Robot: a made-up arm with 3 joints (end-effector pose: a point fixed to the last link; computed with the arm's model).
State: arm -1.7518 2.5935 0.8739
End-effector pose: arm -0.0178 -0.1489 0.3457 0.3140 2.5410 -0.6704
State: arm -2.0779 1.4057 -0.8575
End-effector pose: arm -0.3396 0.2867 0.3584 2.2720 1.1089 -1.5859
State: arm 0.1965 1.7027 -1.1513
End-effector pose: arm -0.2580 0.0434 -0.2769 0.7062 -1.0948 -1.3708
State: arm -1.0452 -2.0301 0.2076
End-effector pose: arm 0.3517 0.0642 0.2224 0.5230 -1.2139 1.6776
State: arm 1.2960 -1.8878 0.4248
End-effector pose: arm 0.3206 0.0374 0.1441 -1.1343 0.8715 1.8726
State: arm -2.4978 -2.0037 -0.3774
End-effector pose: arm 0.3916 0.0455 0.3786 1.6052 -2.2095 1.2376
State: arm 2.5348 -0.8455 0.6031
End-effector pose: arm 0.1479 0.2250 0.2298 -2.8619 1.0590 0.7322
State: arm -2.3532 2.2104 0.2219
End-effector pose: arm -0.2154 -0.1821 0.3707 1.0882 2.3763 -0.6917
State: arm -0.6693 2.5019 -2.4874
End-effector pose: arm 0.1427 0.2500 -0.2105 -0.9863 2.3492 1.8298
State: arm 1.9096 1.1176 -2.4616
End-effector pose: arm 0.0687 -0.4674 0.1856 0.4928 -0.9236 0.6522
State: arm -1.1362 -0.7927 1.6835
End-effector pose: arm -0.0965 -0.0990 0.2011 -0.5181 -0.7919 0.1286
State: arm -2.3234 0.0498 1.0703
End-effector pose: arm -0.0805 -0.0187 -0.0116 1.2528 0.0528 0.0067
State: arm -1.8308 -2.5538 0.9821
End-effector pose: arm 0.1616 -0.1431 0.2146 0.3224 -2.5524 0.4233
